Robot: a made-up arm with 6 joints. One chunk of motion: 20 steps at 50 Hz.
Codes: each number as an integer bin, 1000 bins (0 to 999) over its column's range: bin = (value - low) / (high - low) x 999, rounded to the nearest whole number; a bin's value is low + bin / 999 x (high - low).
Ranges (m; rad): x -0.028..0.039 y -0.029..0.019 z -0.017..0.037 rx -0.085..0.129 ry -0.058..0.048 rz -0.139..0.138
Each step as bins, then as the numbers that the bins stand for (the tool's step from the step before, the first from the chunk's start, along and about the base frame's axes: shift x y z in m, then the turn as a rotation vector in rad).
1 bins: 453 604 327 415 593 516
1 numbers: 0.00238 0.00002 0.00068 0.00390 0.00492 0.00408
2 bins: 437 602 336 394 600 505
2 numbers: 0.00131 -0.00008 0.00116 -0.00060 0.00566 0.00103
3 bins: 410 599 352 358 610 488
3 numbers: -0.00050 -0.00022 0.00203 -0.00831 0.00672 -0.00369
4 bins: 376 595 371 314 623 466
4 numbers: -0.00278 -0.00041 0.00305 -0.01774 0.00810 -0.00979
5 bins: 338 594 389 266 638 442
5 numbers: -0.00533 -0.00046 0.00403 -0.02802 0.00970 -0.01644
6 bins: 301 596 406 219 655 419
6 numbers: -0.00781 -0.00036 0.00495 -0.03809 0.01150 -0.02282
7 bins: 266 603 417 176 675 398
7 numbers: -0.01016 -0.00003 0.00554 -0.04730 0.01362 -0.02864
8 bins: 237 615 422 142 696 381
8 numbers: -0.01211 0.00055 0.00581 -0.05458 0.01585 -0.03336
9 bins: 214 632 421 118 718 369
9 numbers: -0.01365 0.00137 0.00576 -0.05972 0.01818 -0.03668
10 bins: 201 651 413 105 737 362
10 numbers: -0.01452 0.00228 0.00532 -0.06251 0.02020 -0.03863
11 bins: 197 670 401 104 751 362
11 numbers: -0.01479 0.00319 0.00468 -0.06272 0.02169 -0.03863
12 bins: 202 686 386 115 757 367
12 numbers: -0.01445 0.00396 0.00386 -0.06037 0.02232 -0.03724
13 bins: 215 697 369 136 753 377
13 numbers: -0.01358 0.00449 0.00295 -0.05587 0.02190 -0.03447
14 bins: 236 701 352 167 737 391
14 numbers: -0.01217 0.00468 0.00203 -0.04923 0.02020 -0.03058
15 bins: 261 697 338 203 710 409
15 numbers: -0.01050 0.00449 0.00127 -0.04151 0.01734 -0.02559
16 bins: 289 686 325 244 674 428
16 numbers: -0.00862 0.00396 0.00057 -0.03273 0.01352 -0.02033
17 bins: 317 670 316 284 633 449
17 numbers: -0.00674 0.00319 0.00008 -0.02416 0.00917 -0.01450
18 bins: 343 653 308 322 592 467
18 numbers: -0.00500 0.00238 -0.00035 -0.01602 0.00481 -0.00951
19 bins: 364 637 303 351 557 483
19 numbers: -0.00359 0.00161 -0.00062 -0.00981 0.00110 -0.00508
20 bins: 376 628 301 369 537 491
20 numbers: -0.00278 0.00117 -0.00073 -0.00595 -0.00102 -0.00286
